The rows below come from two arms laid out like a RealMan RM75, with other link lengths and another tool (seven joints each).
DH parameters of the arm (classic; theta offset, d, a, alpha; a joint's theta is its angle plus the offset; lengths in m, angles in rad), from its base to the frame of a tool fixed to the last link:
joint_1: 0 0.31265 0 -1.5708
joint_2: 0 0 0 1.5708
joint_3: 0 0.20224 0 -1.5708
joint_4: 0 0 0 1.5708
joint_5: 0 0.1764 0 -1.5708
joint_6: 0 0 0 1.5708
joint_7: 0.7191 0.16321 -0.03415 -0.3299
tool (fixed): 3.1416 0.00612 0 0
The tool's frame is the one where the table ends.
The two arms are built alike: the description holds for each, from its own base.
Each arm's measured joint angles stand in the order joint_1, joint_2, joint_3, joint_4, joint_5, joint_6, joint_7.
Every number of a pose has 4 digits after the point.
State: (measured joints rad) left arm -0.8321 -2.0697 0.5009 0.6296 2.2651 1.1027 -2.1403; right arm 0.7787 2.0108 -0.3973 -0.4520 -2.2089 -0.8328 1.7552
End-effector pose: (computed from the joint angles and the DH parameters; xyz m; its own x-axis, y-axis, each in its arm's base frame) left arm -0.2056 0.3840 0.0836 -0.8992 -0.2616 -0.3508 -0.3579 0.9009 0.2455; right arm 0.2464 0.4237 0.1426 0.1587 0.6192 0.7690 0.9514 0.1124 -0.2869
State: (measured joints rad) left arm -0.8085 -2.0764 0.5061 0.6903 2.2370 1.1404 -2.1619; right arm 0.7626 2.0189 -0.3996 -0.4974 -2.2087 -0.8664 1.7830
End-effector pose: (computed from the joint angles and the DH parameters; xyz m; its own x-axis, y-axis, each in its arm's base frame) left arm -0.2025 0.3830 0.0923 -0.8909 -0.2487 -0.3800 -0.3585 0.8988 0.2524; right arm 0.2462 0.4217 0.1478 0.1715 0.6148 0.7698 0.9460 0.1156 -0.3030
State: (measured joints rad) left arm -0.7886 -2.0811 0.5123 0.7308 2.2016 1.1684 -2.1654; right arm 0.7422 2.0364 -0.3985 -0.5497 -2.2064 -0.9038 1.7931
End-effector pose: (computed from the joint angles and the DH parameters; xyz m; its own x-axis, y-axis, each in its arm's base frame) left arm -0.1992 0.3821 0.0983 -0.8848 -0.2289 -0.4059 -0.3513 0.9000 0.2583; right arm 0.2451 0.4179 0.1508 0.1735 0.6136 0.7703 0.9409 0.1277 -0.3137
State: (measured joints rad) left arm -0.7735 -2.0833 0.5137 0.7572 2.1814 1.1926 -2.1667; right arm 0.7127 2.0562 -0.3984 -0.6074 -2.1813 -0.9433 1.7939
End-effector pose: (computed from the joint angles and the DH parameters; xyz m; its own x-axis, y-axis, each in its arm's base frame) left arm -0.1979 0.3802 0.1024 -0.8809 -0.2168 -0.4208 -0.3457 0.9019 0.2590; right arm 0.2448 0.4128 0.1559 0.1815 0.6025 0.7772 0.9323 0.1460 -0.3309
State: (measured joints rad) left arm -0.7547 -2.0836 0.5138 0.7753 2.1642 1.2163 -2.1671; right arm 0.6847 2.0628 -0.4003 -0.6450 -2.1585 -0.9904 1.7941
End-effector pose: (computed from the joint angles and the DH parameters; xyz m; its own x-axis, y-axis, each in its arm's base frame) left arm -0.1993 0.3768 0.1053 -0.8754 -0.2132 -0.4339 -0.3465 0.9026 0.2556; right arm 0.2452 0.4071 0.1602 0.1887 0.6028 0.7753 0.9228 0.1611 -0.3499
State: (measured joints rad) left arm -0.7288 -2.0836 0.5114 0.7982 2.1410 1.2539 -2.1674; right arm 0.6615 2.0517 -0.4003 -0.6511 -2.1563 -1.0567 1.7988
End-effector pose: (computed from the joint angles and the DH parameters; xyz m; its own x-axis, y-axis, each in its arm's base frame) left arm -0.2010 0.3712 0.1091 -0.8668 -0.2086 -0.4530 -0.3468 0.9049 0.2468; right arm 0.2473 0.3994 0.1600 0.1963 0.6307 0.7508 0.9124 0.1630 -0.3755
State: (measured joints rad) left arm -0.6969 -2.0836 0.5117 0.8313 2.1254 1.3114 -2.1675; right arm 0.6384 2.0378 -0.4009 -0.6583 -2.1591 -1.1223 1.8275
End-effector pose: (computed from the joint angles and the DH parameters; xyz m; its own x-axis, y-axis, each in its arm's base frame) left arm -0.2033 0.3624 0.1129 -0.8637 -0.2020 -0.4618 -0.3361 0.9136 0.2290; right arm 0.2506 0.3914 0.1609 0.2215 0.6562 0.7214 0.8996 0.1482 -0.4109
